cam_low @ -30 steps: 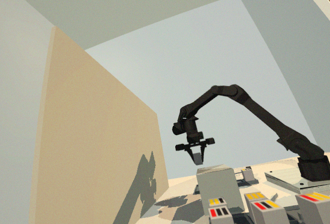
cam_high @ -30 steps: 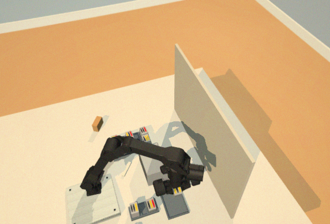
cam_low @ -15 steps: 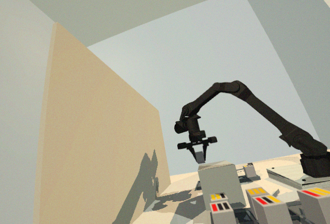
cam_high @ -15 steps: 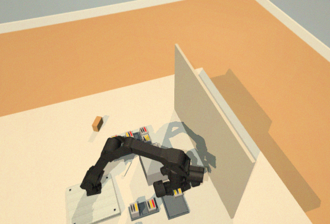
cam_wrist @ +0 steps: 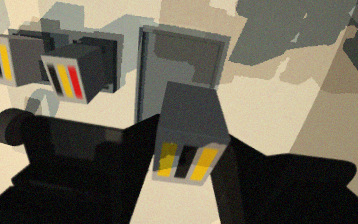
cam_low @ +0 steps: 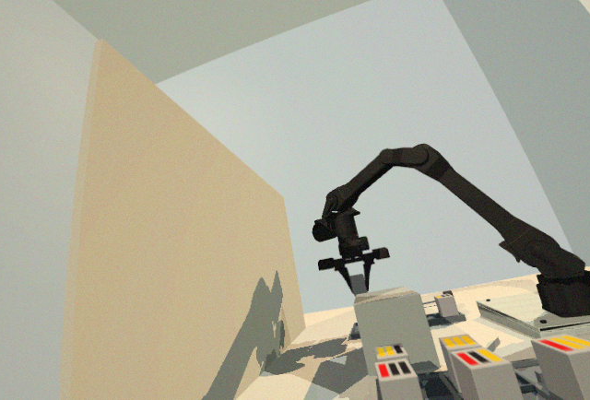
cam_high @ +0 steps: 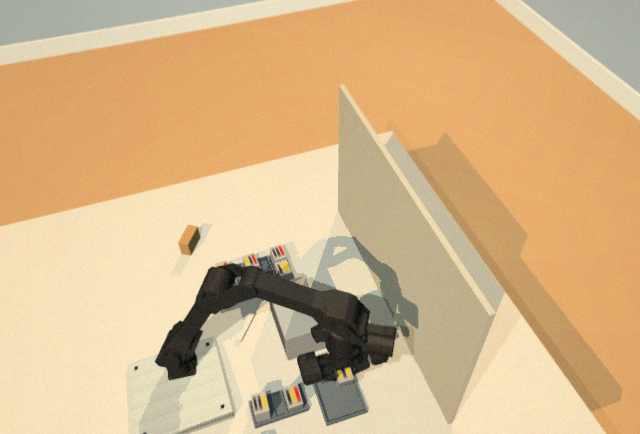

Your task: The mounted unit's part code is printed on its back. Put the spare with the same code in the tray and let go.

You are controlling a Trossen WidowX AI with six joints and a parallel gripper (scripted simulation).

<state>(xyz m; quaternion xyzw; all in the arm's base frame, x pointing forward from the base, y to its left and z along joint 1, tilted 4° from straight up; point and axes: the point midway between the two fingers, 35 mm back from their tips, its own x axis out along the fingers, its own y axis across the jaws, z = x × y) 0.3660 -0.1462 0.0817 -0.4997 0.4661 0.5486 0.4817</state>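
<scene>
My gripper tip is now 15 cm past the small rack and 8 cm above it. Also, from my gripper tip: mounted unit: 21 cm to the left, 7 cm behind, 4 cm below; then tan wall panel: 23 cm to the left, 17 cm ahead, 13 cm above; then thin stick: 22 cm to the left, 20 cm behind, 9 cm below.
</scene>
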